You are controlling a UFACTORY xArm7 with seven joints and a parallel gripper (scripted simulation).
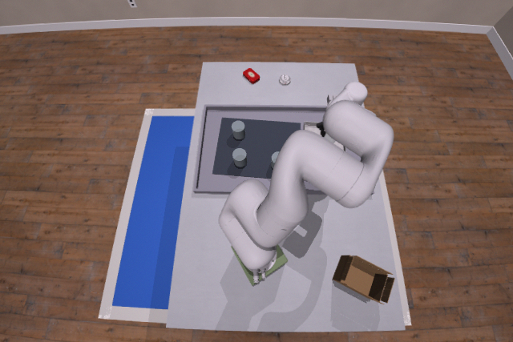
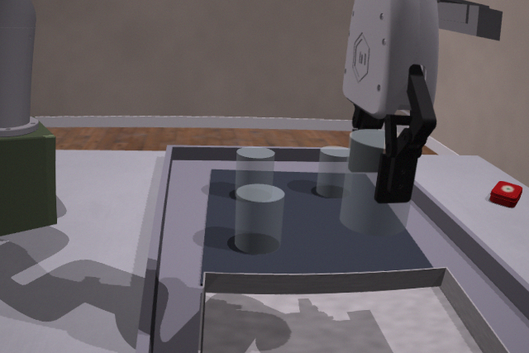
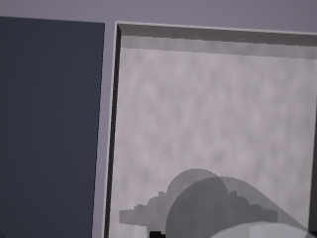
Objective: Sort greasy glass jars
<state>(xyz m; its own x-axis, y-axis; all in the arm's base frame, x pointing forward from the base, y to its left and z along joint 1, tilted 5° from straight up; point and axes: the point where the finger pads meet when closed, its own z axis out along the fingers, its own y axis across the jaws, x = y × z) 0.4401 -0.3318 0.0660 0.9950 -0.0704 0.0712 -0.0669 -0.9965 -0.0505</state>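
The pale tray is 1 cm to the right of my hand and 18 cm below it. Also, from my hand: small white round object: 45 cm ahead, 13 cm to the left, 18 cm below; then cardboard box: 55 cm behind, 5 cm to the right, 13 cm below; then dark drying mat: 4 cm ahead, 30 cm to the left, 19 cm below.
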